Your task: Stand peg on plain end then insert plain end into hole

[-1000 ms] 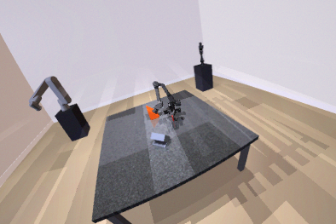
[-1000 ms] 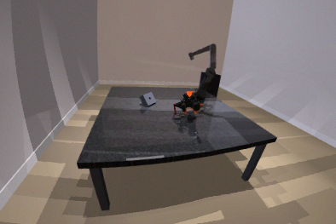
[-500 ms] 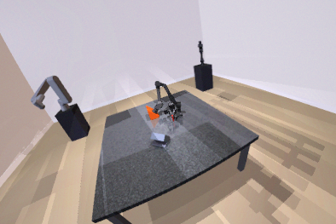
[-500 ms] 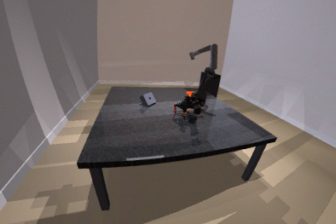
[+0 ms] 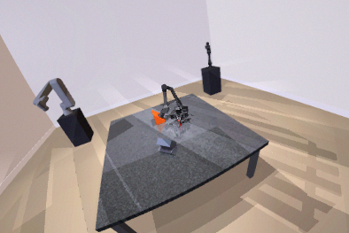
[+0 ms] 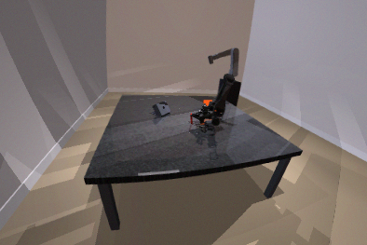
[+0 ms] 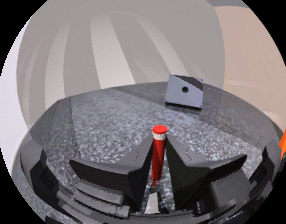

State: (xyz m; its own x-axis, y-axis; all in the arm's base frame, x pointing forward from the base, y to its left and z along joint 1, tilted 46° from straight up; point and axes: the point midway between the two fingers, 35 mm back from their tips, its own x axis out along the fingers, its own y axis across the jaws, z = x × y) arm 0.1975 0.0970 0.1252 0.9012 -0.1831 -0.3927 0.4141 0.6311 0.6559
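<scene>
The red peg lies 1 cm below my gripper tip. Round my gripper tip: sloped panel 21 cm to the right, 20 cm ahead, 3 cm below.
</scene>
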